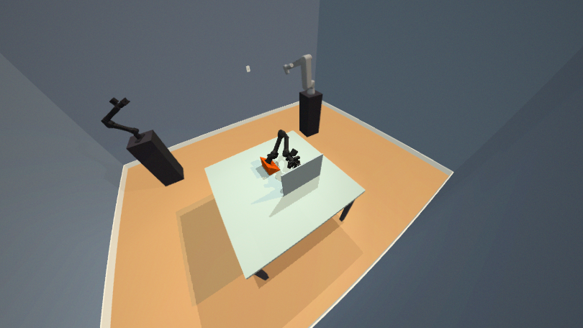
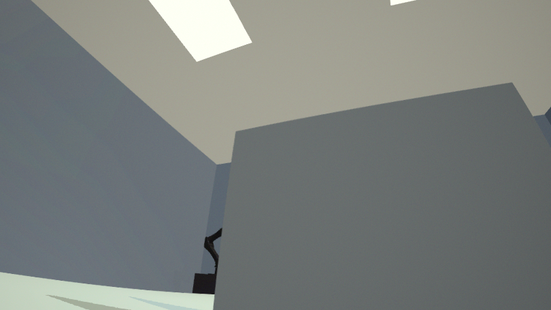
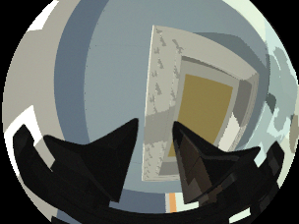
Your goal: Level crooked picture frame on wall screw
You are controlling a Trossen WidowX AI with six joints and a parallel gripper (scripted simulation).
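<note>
My gripper tip is now 5 cm above the picture frame. The rest, counted from my gripper tip: wall panel 7 cm below, 1 cm to the left, 1 cm ahead.
</note>
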